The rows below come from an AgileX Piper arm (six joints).
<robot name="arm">
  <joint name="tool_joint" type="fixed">
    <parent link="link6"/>
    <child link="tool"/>
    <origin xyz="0 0 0" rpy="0 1.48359 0"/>
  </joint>
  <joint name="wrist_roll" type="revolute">
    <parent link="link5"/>
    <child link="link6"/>
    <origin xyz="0.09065 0 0.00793" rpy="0 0 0"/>
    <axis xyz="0.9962 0 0.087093"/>
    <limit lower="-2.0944" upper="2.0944"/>
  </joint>
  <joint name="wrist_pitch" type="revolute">
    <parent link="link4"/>
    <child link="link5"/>
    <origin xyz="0 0 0" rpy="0 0 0"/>
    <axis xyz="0 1 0"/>
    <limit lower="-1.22" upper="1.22"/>
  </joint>
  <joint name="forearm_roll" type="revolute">
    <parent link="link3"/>
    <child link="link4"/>
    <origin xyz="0.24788 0 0.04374" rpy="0 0 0"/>
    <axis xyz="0.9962 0 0.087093"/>
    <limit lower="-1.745" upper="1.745"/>
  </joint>
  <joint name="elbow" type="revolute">
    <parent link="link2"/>
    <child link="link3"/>
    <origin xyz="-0.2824 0 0.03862" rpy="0 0 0"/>
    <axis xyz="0 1 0"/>
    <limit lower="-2.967" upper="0"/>
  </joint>
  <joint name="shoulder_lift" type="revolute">
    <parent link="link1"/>
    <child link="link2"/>
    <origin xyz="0 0 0" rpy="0 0 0"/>
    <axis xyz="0 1 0"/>
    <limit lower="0" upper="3.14"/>
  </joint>
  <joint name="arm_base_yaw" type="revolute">
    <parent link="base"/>
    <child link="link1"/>
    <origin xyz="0 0 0.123" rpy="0 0 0"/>
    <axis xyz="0 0 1"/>
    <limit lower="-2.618" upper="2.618"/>
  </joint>
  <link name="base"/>
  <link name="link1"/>
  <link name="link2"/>
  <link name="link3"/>
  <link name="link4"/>
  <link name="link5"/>
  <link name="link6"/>
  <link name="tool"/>
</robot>
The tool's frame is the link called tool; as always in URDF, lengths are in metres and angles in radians.
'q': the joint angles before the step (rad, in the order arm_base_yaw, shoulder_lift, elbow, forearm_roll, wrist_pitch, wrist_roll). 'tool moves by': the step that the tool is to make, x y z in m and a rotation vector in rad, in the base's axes. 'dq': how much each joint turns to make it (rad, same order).
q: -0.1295 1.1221 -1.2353 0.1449 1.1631 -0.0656
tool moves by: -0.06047 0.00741 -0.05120 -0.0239 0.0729 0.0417
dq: 0.0001 -0.2328 0.3142 -0.0053 -0.0055 -0.0519
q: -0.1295 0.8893 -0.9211 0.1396 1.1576 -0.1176
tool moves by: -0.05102 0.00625 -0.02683 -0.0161 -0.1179 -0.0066
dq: 0.0000 -0.2581 0.2051 -0.0003 -0.0663 -0.0032
